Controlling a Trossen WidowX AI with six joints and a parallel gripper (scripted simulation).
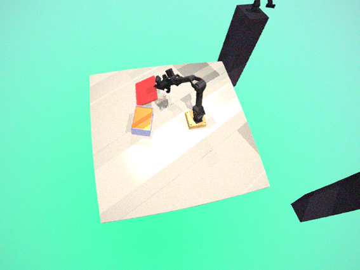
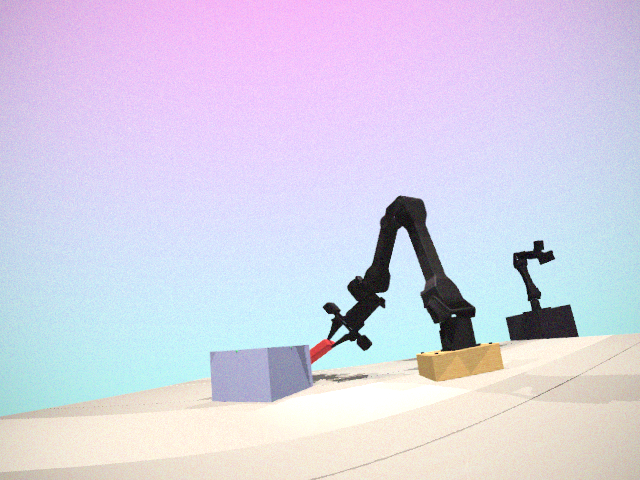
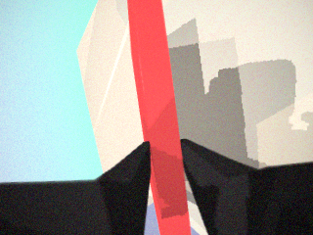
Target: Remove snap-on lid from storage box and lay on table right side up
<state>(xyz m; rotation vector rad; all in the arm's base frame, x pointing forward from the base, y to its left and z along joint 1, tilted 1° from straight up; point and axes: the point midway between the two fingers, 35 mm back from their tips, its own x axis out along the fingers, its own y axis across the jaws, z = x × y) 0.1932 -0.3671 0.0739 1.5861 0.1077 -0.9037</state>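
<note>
My gripper tip is 70 mm short of the red lid, 20 mm to the left of it and 40 mm above it. The rest, counted from my gripper tip: storage box (190 mm ahead, 240 mm to the left, 50 mm below).
</note>
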